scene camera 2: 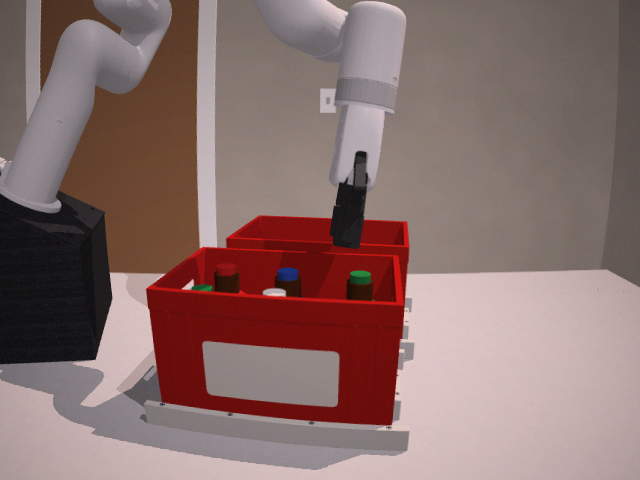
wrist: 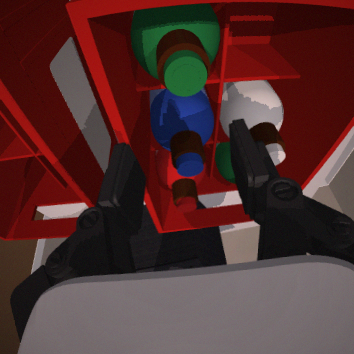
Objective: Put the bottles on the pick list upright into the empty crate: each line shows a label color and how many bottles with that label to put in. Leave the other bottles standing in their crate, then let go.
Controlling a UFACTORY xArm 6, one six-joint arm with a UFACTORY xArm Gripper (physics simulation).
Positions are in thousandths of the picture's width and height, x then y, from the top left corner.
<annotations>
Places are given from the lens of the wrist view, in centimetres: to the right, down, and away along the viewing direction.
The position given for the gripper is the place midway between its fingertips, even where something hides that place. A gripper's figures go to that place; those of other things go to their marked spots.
gripper (wrist: 513,425): 0, -2, 11
green-capped bottle (wrist: 501,143): 0, -8, 11
blue-capped bottle (wrist: 513,352): 0, -5, 20
white bottle (wrist: 722,287): 8, -8, 20
The marked spots on the green-capped bottle and the white bottle are 12 cm apart.
</annotations>
